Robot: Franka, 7 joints.
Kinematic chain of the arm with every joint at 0, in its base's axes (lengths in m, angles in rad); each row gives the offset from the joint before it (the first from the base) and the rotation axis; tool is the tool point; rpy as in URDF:
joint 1: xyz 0 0 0.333 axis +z
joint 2: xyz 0 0 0 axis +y
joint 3: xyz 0 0 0.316 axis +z
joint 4: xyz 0.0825 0 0 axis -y
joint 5: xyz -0.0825 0 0.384 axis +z
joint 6: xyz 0 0 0 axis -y
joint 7: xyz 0.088 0 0 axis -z
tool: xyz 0 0 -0.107 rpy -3.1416 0 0
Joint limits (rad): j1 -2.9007..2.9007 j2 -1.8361..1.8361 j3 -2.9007..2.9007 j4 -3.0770..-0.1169 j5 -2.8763..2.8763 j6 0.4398..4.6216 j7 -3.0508..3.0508
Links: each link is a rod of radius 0.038 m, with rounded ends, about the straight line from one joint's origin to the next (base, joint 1, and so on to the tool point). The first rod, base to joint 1, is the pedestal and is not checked.
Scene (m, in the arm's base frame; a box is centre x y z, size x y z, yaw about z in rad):
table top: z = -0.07
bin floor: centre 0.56 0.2 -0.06 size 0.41 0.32 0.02 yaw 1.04
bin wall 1: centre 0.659 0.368 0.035 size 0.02 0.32 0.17 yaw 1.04
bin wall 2: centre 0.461 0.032 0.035 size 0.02 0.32 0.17 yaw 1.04
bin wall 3: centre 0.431 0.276 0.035 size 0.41 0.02 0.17 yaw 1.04
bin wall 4: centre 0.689 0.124 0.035 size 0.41 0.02 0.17 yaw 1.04
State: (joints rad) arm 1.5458 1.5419 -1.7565 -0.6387 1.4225 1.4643 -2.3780
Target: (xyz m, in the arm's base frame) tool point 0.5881 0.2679 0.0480
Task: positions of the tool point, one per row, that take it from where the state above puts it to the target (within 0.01 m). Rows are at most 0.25 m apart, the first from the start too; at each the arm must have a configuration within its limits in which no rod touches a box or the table.
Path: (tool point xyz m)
1: 0.2977 0.7076 0.5202
2: 0.2750 0.6290 0.7101
3: 0.2902 0.5037 0.8428
4: 0.3493 0.3645 0.9014
5: 0.4416 0.2455 0.8793
6: 0.5426 0.1733 0.7819
7: 0.6195 0.1597 0.6259
8: 0.6413 0.1985 0.4363
9: 0.5881 0.2679 0.2434
10: 0.5982 0.2679 0.1506
11: 0.5881 0.2679 0.0480

